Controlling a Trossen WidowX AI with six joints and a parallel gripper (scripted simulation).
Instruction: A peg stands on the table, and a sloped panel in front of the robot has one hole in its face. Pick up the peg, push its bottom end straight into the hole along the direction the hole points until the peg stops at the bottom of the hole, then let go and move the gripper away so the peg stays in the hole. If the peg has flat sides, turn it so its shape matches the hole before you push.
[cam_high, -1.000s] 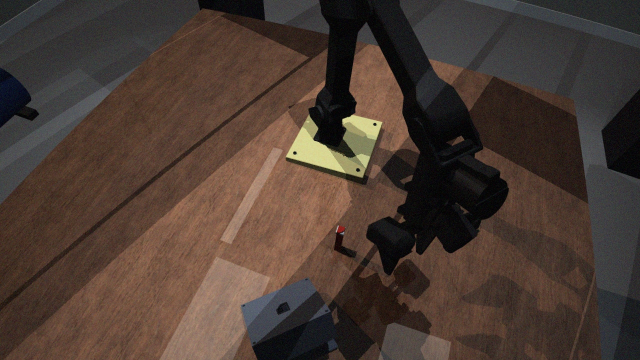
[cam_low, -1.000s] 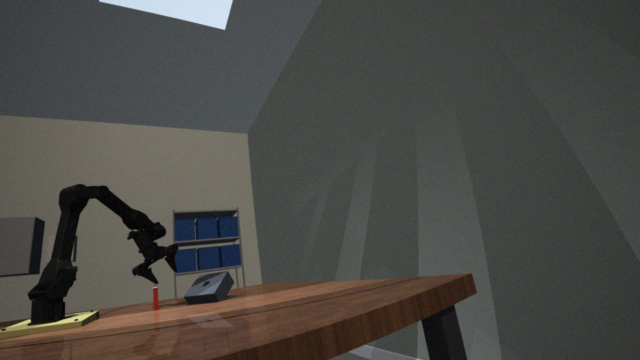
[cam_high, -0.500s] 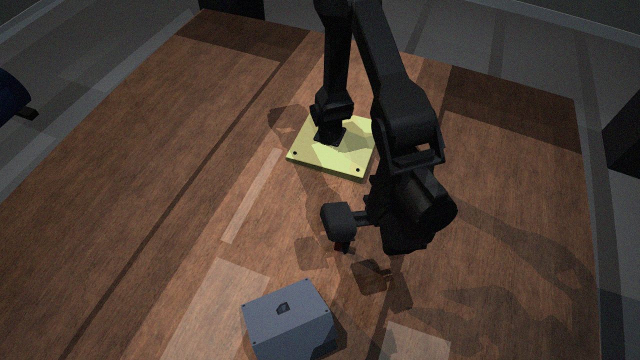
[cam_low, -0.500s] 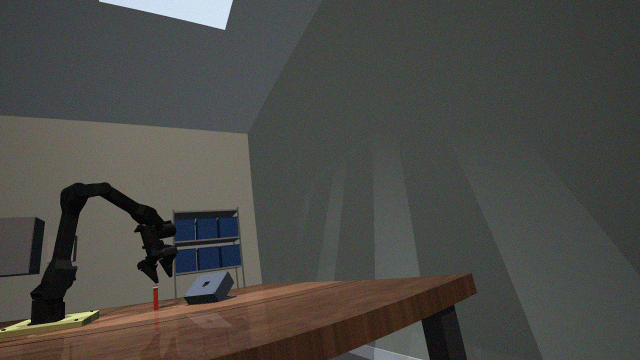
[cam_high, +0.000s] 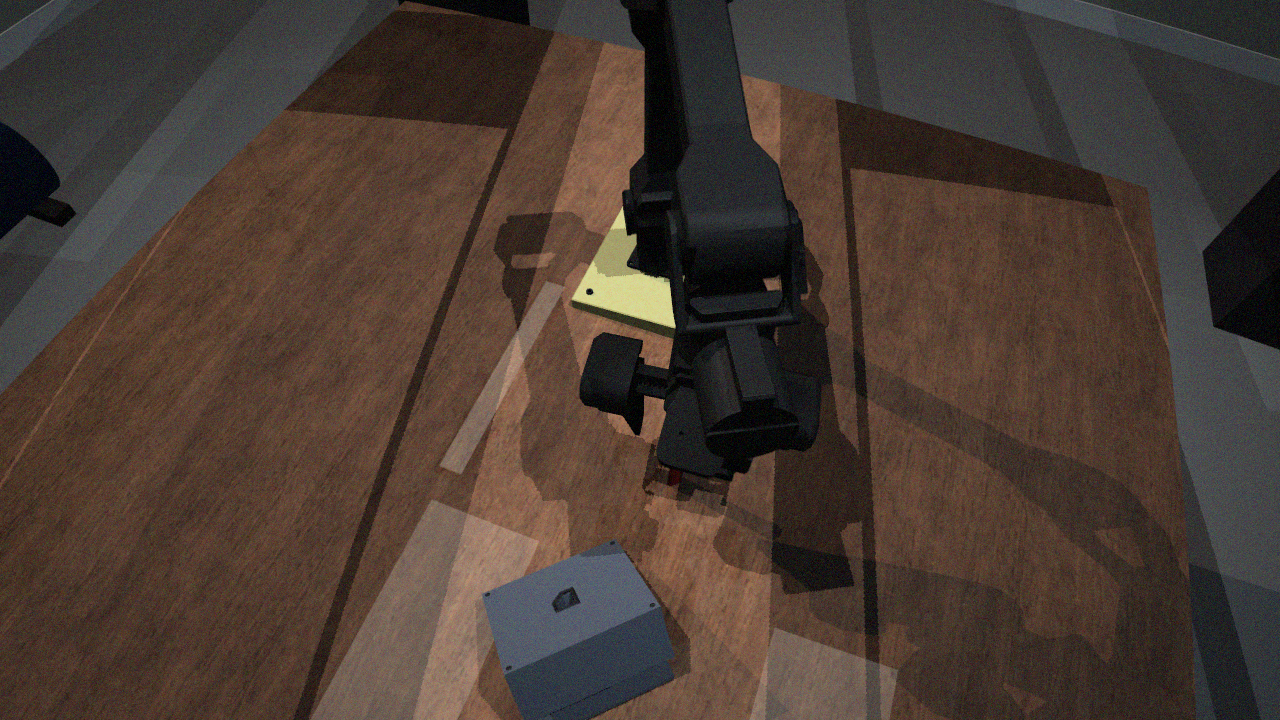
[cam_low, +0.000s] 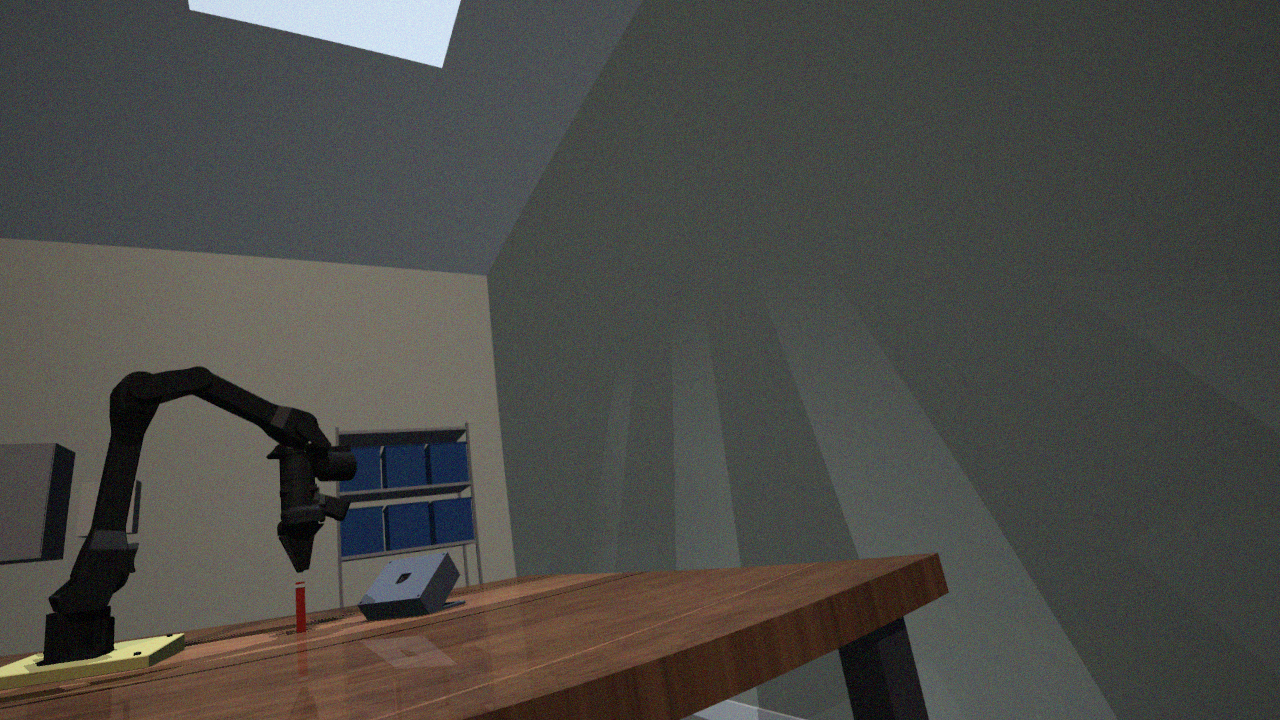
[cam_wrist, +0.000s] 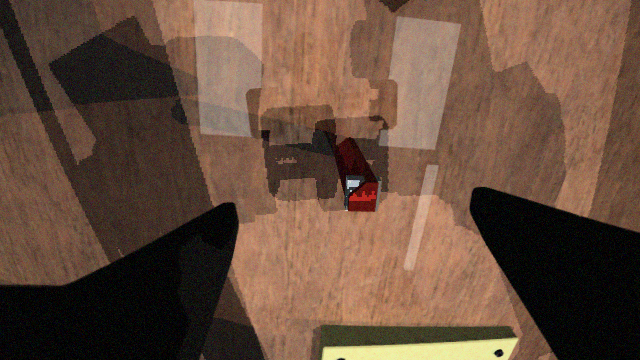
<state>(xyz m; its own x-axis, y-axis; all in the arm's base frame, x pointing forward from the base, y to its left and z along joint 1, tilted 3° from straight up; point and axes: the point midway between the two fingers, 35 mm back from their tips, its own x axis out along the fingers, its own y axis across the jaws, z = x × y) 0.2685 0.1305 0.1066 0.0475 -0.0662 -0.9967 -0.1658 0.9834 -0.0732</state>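
Right now my gripper tip is 40 mm above the red peg and 10 mm to the left of it. Round my gripper tip: grey sloped panel 170 mm ahead, 60 mm below, 40 mm to the right.
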